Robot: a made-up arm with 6 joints.
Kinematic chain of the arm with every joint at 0, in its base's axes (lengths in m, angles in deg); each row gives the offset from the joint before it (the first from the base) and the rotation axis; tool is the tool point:
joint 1: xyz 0 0 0.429 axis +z
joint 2: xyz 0 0 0 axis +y
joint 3: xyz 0 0 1.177 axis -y
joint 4: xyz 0 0 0 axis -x
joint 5: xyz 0.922 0 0 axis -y
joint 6: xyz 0 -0.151 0 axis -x
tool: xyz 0 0 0
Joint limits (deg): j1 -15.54..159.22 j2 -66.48..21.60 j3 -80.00..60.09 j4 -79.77..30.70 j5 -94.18..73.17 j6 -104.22..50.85
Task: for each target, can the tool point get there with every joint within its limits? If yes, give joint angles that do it. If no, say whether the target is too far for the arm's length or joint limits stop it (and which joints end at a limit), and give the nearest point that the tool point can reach.
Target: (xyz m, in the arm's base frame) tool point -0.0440 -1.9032 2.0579
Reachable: no: too far | nearest point -0.0361 -1.5623 1.7661 | short by 0.449 m
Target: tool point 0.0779 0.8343 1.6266
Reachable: yes | joints 95.02 -4.75 -2.55 -4.08 -32.11 -14.02
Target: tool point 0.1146 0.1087 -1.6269
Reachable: no: joint limits stop it (at a limit: joint 1, joint 2, joint 3, joint 4) | nearest point 0.2129 -0.0521 0.5387 | short by 2.174 m
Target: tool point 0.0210 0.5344 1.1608
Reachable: yes | joints 98.18 -15.33 -33.89 -50.12 -78.47 9.80
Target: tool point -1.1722 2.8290 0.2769
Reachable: no: too far | nearest point -0.4890 1.1801 1.1232 | short by 1.975 m
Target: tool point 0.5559 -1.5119 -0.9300
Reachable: no: joint limits stop it (at a limit: joint 1, joint 2) | nearest point 0.5569 -0.3116 0.6205 | short by 1.961 m
